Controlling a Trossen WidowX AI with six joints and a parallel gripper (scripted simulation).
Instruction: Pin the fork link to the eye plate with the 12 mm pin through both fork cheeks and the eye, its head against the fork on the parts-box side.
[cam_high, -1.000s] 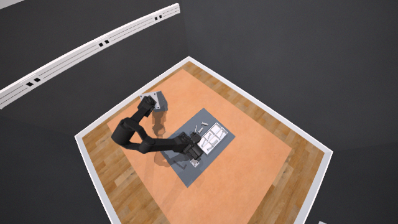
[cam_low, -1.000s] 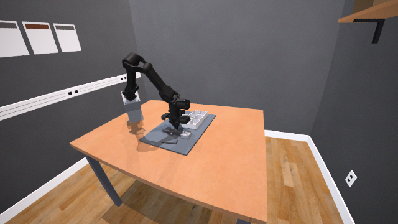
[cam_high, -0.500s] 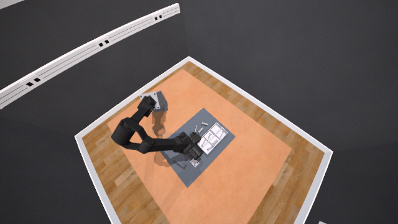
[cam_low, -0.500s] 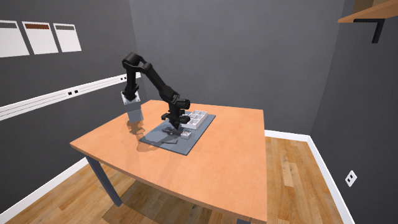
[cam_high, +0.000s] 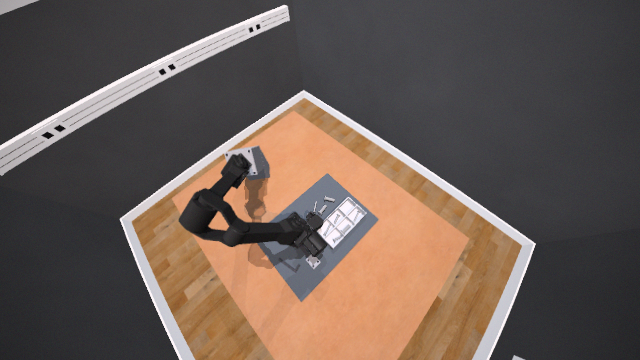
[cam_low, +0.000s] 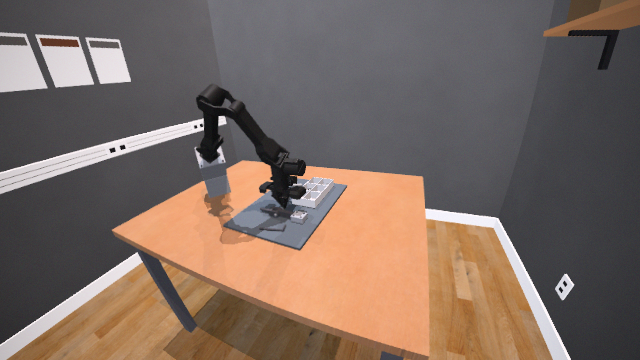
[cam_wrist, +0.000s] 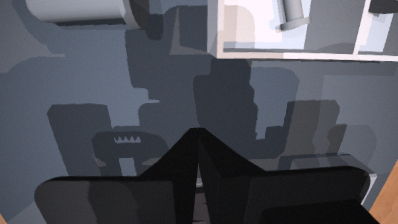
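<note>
Right now the dark flat bar is 50 mm to the right of my hand, 30 mm below it and 10 mm ahead of it. Round my hand: dark fork link (40 mm to the right, 30 mm below, 30 mm behind); then grey mat (60 mm to the left, 40 mm below, 10 mm ahead); then thick headed pin (80 mm to the left, 40 mm behind, 30 mm below).
</note>
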